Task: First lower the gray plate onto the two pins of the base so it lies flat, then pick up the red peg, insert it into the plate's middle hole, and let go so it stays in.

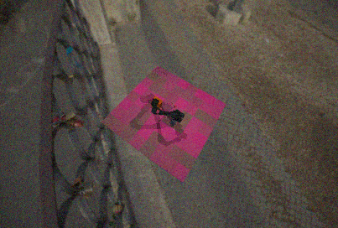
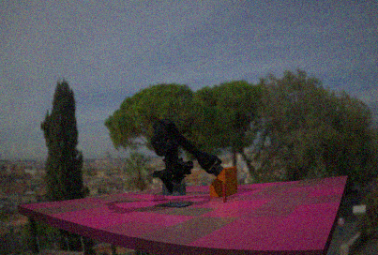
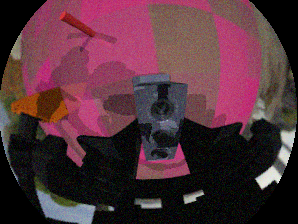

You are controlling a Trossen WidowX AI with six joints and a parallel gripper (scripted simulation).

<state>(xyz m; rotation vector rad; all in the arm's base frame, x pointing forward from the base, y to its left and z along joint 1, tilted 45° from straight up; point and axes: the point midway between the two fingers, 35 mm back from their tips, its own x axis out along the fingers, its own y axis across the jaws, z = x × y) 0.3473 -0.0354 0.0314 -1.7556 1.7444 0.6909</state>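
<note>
The red peg lies 180 mm to the left of my gripper tip, 120 mm behind it and 20 mm below it. Round my gripper tip: gray plate 30 mm above.
</note>
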